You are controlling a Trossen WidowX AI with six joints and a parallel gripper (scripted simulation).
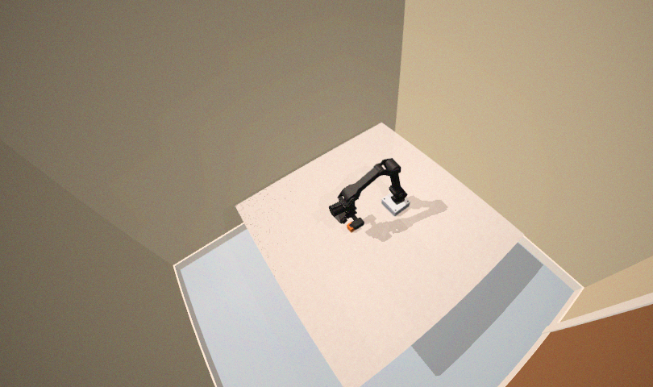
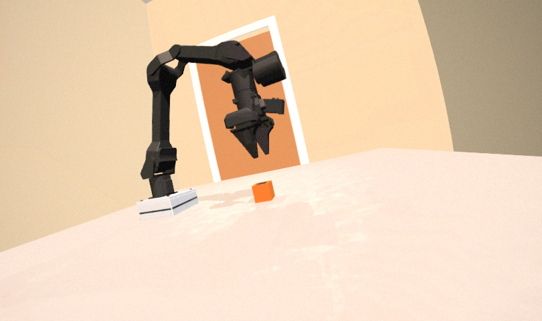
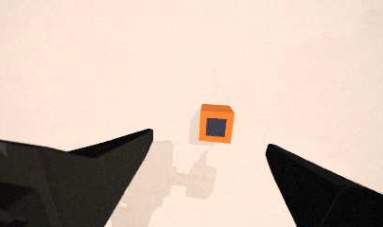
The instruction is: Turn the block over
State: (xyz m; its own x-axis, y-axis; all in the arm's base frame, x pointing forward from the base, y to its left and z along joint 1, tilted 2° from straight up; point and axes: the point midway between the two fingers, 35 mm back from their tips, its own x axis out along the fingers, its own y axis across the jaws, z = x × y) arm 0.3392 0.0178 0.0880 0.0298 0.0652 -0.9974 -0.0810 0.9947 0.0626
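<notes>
Right now my gripper tip is 70 mm above the block, 10 mm to the left of it and 10 mm past it.
</notes>
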